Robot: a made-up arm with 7 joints. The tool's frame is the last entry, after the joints. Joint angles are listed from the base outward. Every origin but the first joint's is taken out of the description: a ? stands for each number. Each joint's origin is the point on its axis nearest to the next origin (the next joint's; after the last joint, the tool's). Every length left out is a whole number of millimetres.
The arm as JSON. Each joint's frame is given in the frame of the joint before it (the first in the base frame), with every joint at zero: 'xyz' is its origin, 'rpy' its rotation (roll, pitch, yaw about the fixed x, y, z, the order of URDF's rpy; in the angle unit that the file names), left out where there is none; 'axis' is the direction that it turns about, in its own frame. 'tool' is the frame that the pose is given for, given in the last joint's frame.
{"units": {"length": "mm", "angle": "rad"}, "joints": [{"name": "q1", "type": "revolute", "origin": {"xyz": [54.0, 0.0, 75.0]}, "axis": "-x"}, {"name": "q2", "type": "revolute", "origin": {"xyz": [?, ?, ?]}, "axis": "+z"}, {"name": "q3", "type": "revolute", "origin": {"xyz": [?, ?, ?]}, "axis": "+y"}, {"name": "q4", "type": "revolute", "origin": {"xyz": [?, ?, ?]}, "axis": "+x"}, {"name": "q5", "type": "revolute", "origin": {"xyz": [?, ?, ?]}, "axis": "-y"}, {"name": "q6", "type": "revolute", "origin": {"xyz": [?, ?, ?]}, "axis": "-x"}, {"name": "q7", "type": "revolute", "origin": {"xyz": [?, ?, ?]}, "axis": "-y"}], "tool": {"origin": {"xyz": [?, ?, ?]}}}
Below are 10 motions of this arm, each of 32 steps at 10 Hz.
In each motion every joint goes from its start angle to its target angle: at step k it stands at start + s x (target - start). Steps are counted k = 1, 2, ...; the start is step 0. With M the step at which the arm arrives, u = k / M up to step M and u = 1 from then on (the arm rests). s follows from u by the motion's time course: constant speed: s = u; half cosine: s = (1 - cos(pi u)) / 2; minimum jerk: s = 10 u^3 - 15 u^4 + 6 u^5.
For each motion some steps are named. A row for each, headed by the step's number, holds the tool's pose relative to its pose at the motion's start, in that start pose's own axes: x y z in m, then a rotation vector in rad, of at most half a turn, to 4 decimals.
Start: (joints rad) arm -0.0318 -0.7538 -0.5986 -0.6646 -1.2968 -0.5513 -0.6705
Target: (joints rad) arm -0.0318 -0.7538 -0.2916 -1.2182 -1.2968 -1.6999 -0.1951
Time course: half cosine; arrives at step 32
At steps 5, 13, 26, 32:
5: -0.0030 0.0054 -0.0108 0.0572 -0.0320 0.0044
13: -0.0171 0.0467 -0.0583 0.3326 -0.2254 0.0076
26: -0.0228 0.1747 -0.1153 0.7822 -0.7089 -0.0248
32: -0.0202 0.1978 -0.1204 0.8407 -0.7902 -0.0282

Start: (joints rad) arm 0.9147 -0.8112 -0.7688 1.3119 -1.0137 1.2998 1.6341
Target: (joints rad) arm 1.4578 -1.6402 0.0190 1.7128 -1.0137 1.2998 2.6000
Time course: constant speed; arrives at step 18
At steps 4, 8, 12, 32:
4: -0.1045 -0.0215 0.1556 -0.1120 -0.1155 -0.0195
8: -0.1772 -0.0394 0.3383 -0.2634 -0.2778 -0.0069
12: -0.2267 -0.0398 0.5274 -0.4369 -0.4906 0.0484
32: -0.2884 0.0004 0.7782 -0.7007 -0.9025 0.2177

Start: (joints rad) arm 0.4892 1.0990 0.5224 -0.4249 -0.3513 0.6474 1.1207
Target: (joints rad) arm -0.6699 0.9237 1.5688 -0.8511 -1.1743 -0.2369 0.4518
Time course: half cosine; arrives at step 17
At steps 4, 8, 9, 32:
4: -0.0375 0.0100 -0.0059 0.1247 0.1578 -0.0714
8: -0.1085 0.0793 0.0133 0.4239 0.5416 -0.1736
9: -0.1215 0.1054 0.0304 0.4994 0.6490 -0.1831
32: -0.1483 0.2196 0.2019 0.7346 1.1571 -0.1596

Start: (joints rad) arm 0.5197 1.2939 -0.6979 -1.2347 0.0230 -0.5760 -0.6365
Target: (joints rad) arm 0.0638 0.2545 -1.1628 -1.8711 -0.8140 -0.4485 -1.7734
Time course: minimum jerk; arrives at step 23
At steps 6, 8, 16, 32:
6: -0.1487 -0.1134 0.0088 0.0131 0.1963 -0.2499
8: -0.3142 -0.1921 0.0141 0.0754 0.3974 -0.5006
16: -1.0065 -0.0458 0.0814 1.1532 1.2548 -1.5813
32: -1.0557 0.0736 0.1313 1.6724 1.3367 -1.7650

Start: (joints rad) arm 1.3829 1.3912 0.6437 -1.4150 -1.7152 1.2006 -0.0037
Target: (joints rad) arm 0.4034 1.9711 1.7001 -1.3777 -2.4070 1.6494 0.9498
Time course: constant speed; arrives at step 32
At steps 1, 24, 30, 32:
1: -0.0117 0.0077 0.0020 -0.0186 -0.0219 0.0023
24: -0.1488 0.2970 0.0084 -0.1541 -0.3060 0.3416
30: -0.1270 0.3822 0.0071 -0.0463 -0.3679 0.5120
32: -0.1150 0.4095 0.0070 0.0056 -0.3926 0.5724

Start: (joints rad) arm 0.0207 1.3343 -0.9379 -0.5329 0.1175 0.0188 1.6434
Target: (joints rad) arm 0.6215 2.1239 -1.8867 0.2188 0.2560 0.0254 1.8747
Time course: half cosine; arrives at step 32
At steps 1, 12, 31, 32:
1: -0.0008 0.0006 0.0000 0.0001 -0.0024 -0.0032
12: -0.1438 0.0856 0.0117 -0.0345 -0.2646 -0.4405
31: -0.5731 0.3722 0.1579 -0.5869 -0.6043 -1.4037
32: -0.5745 0.3733 0.1587 -0.5901 -0.6050 -1.4064

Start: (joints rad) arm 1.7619 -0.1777 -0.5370 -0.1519 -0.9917 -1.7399 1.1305
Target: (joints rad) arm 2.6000 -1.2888 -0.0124 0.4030 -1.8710 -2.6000 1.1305
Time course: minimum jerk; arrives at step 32
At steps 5, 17, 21, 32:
5: 0.0060 -0.0207 0.0167 -0.0194 -0.0324 -0.0383
17: 0.0008 -0.2909 0.3576 0.0195 -0.6214 -0.8059
21: -0.0435 -0.3648 0.4625 0.2029 -0.7684 -1.1413
32: -0.0865 -0.4295 0.5384 0.4331 -0.8016 -1.4870

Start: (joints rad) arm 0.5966 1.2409 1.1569 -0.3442 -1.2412 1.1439 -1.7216
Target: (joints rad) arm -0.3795 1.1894 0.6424 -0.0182 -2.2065 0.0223 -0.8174
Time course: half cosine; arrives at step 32
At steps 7, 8, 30, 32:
7: 0.0584 0.0042 -0.0769 0.0086 -0.1715 0.1674
8: 0.0751 0.0084 -0.0979 0.0123 -0.2230 0.2137
30: 0.4132 0.3959 -0.4077 0.1960 -1.5330 1.0872
32: 0.4163 0.4019 -0.4086 0.1989 -1.5459 1.0943

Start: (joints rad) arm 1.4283 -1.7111 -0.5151 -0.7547 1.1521 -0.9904 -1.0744
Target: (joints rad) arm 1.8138 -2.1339 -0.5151 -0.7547 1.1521 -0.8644 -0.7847
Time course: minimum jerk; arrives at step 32
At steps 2, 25, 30, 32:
2: -0.0013 0.0000 0.0005 -0.0007 -0.0008 -0.0014
25: -0.5706 0.1093 0.1233 -0.2925 -0.3512 -0.5680
30: -0.6145 0.1280 0.1242 -0.3159 -0.3787 -0.6108
32: -0.6159 0.1286 0.1242 -0.3166 -0.3795 -0.6121

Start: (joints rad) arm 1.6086 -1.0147 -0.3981 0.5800 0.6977 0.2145 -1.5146
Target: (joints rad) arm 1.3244 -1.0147 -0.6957 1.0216 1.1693 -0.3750 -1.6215
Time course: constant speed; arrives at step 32
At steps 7, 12, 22, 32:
7: 0.0557 0.0163 -0.0226 0.1159 -0.0833 0.2137
12: 0.0927 0.0337 -0.0343 0.1925 -0.1519 0.3612
22: 0.1565 0.0778 -0.0452 0.3287 -0.3139 0.6394
32: 0.2042 0.1268 -0.0400 0.4395 -0.5110 0.8879

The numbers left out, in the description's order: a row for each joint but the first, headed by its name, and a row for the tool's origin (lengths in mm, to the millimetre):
q2: 0.0 246.0 101.0
q3: -42.0 61.0 0.0
q4: 727.0 0.0 -88.0
q5: 0.0 -488.0 33.0
q6: 182.0 0.0 -74.0
q7: 0.0 -192.0 23.0
tool: 77.0 0.0 -31.0

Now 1 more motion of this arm.
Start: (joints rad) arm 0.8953 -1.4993 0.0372 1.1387 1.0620 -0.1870 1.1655
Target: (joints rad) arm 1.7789 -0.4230 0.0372 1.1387 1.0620 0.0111 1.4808
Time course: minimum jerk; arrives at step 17
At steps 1, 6, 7, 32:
1: -0.0020 0.0012 -0.0008 0.0016 0.0008 -0.0010
6: -0.2344 0.1874 -0.0724 0.2190 0.0982 -0.1148
7: -0.3167 0.2760 -0.0815 0.3156 0.1378 -0.1521
32: -0.6757 0.7950 0.1467 1.0475 0.3723 -0.2541

